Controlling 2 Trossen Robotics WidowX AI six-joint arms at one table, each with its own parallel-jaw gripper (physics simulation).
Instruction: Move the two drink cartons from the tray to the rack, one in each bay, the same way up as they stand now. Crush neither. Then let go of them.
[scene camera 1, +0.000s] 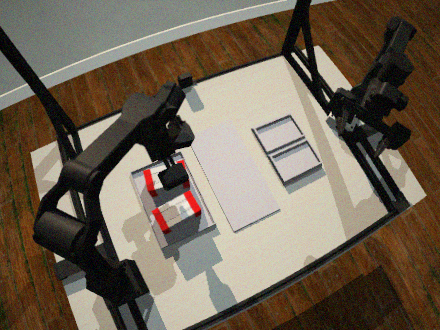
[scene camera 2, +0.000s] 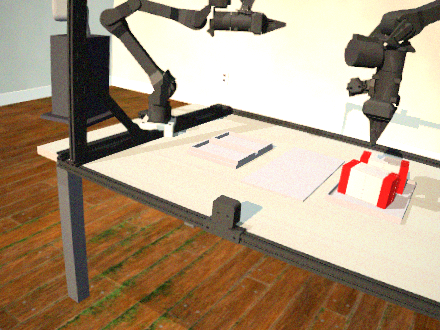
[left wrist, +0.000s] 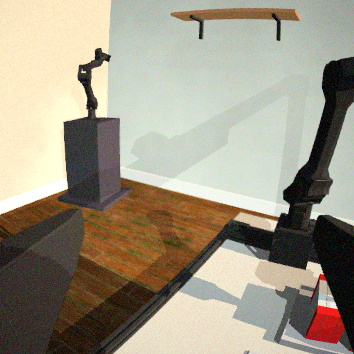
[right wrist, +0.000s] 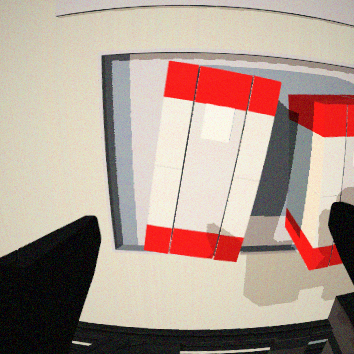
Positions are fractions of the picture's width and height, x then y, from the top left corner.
Note:
My left gripper (scene camera 1: 0.81, 0.44) is open, with nothing in its grasp. My right gripper (scene camera 2: 0.85, 0.42) is open, holding nothing. I also see a grey tray (scene camera 2: 0.90, 0.65).
My left gripper shows as well in the left wrist view (left wrist: 0.57, 0.64). My right gripper is seen too in scene camera 1 (scene camera 1: 0.37, 0.50) and in the right wrist view (right wrist: 0.62, 0.63). The grey tray shows as well in the right wrist view (right wrist: 0.37, 0.23).

